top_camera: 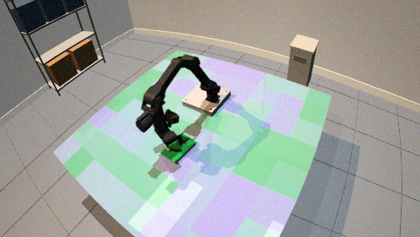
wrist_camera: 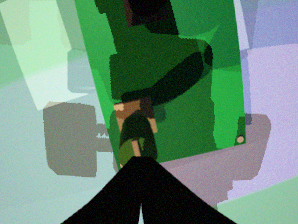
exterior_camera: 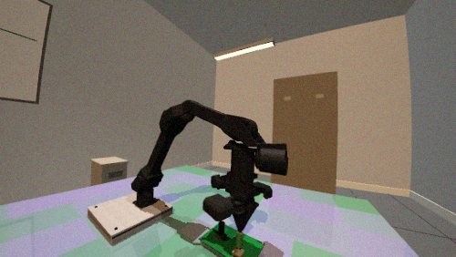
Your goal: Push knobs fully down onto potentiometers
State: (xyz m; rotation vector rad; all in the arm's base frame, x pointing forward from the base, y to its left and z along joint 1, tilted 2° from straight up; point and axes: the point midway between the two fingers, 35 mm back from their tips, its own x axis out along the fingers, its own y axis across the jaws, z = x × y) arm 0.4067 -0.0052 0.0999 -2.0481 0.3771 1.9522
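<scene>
My gripper tip is 2 cm above the potentiometer knob. The rest, counted from my gripper tip: dark knob 7 cm behind, 3 cm to the left, 4 cm below.
</scene>
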